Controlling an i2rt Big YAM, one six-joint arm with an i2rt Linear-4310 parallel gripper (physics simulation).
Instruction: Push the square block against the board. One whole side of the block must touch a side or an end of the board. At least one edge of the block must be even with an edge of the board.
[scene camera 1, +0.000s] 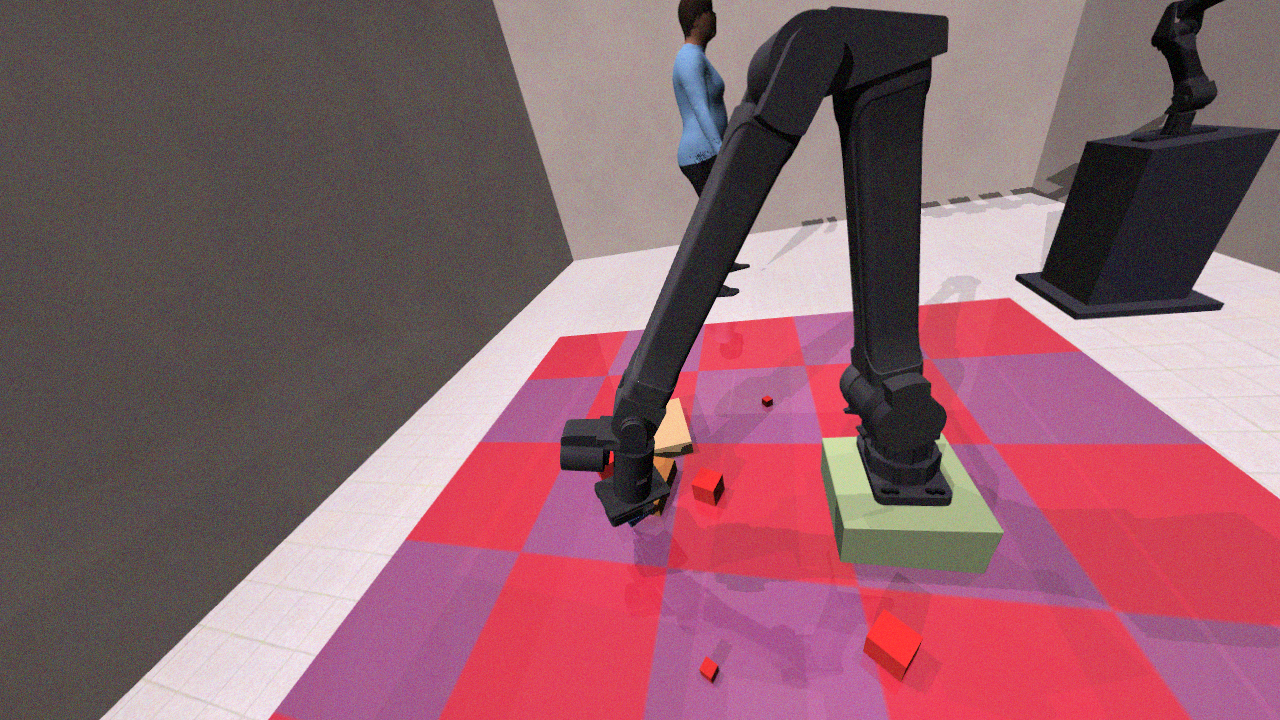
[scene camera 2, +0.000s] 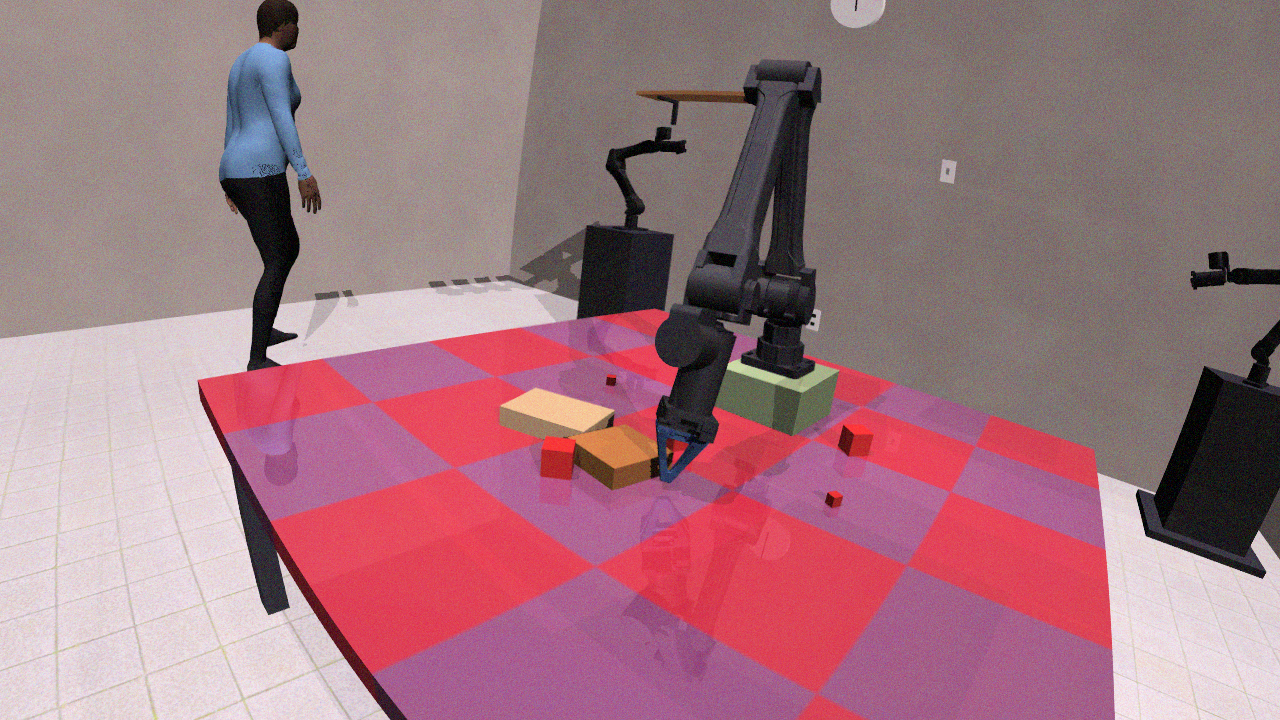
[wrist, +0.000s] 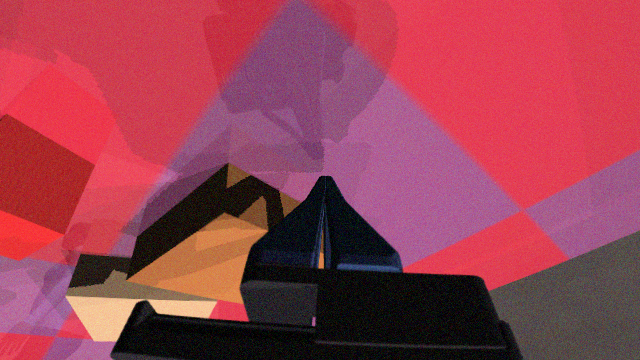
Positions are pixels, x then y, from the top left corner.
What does the tan board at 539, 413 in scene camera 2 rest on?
The table.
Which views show the tan board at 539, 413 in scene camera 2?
Scene camera 1, scene camera 2 and the wrist view: all of them.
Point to my gripper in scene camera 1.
At 630, 523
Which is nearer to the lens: the tan board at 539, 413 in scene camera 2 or the orange square block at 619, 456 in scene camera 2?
The orange square block.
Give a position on a tan board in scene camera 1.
At 672, 438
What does the orange square block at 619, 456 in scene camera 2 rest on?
The table.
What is my gripper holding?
Nothing.
